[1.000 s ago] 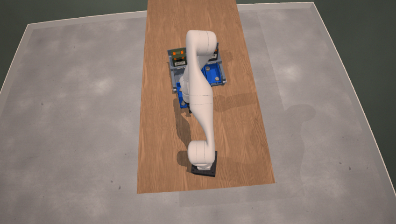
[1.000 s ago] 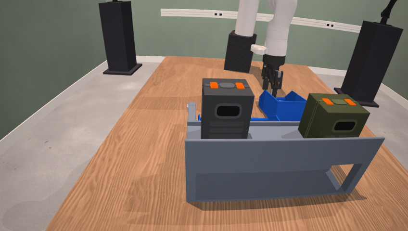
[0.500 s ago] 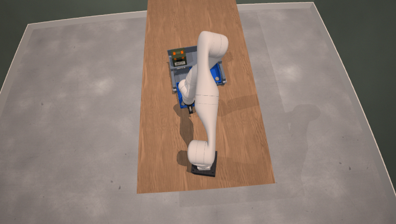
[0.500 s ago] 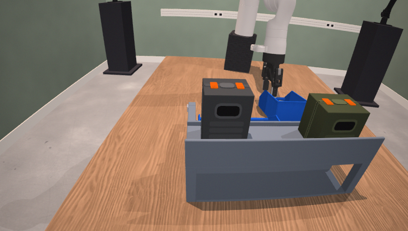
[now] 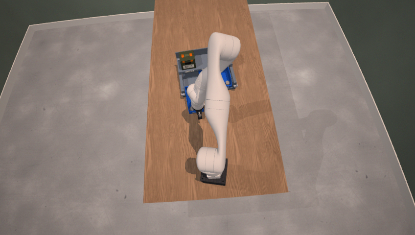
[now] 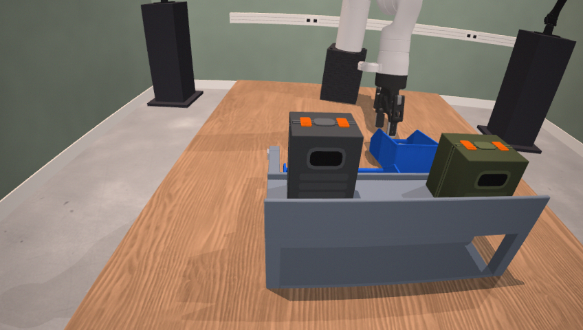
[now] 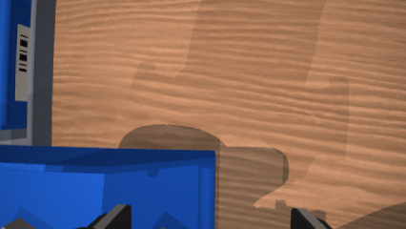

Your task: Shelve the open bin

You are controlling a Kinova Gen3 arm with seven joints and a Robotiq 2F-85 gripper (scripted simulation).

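Now: hand 130 mm short of the grey part, 60 mm to the right of it and 20 mm above it. Also, from my hand: grey shelf 280 mm ahead, 60 mm to the right, 10 mm above.
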